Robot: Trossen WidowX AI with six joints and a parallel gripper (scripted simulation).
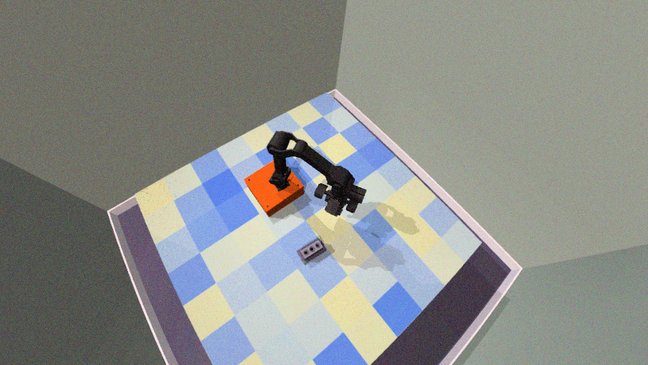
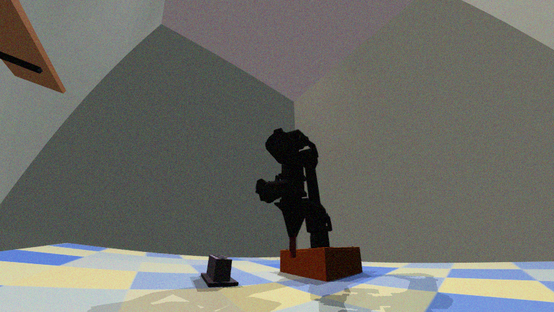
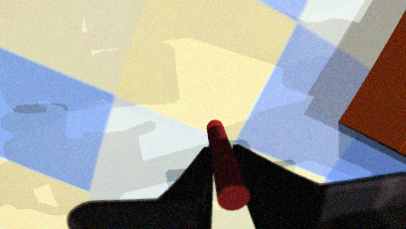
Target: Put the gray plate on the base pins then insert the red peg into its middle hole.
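Right now my gripper tip is 180 mm to the left of the gray plate, 110 mm short of it and 70 mm above it. The rest, counted from my gripper tip: red peg right at my gripper tip; base 180 mm to the right, 110 mm below, 100 mm ahead.
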